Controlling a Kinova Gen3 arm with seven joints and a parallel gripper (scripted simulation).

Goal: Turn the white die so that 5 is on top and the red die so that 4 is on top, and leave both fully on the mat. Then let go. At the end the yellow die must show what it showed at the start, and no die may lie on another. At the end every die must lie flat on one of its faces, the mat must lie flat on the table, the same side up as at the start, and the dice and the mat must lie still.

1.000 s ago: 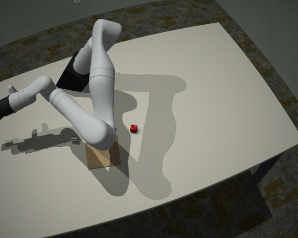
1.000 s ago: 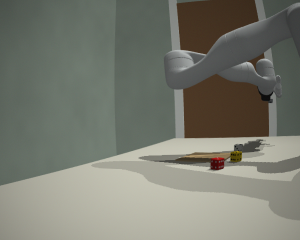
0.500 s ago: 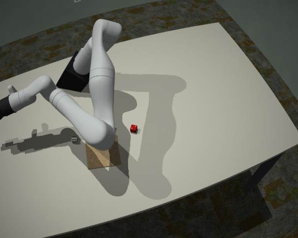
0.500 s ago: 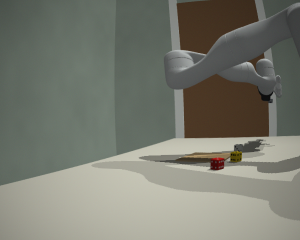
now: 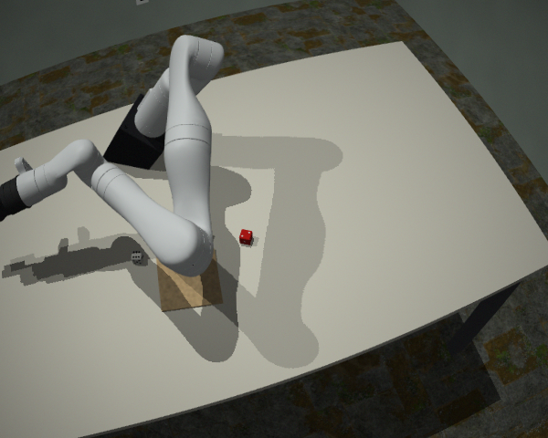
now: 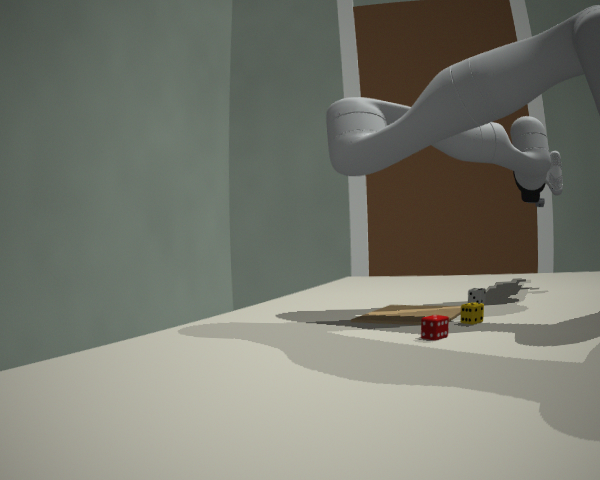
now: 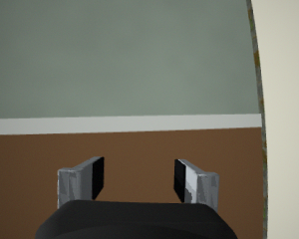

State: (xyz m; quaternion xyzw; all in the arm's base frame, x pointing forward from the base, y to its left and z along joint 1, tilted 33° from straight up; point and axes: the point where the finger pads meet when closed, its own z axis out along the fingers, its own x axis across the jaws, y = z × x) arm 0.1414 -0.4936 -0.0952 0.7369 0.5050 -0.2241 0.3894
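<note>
Right now the white die is 37 cm to the left of my hand, 19 cm below it and 13 cm ahead of it. From my hand the other things lie so: red die (63 cm to the left, 19 cm below, 16 cm ahead); then brown mat (48 cm to the left, 22 cm ahead, 20 cm below); then yellow die (54 cm to the left, 19 cm below, 12 cm ahead).
</note>
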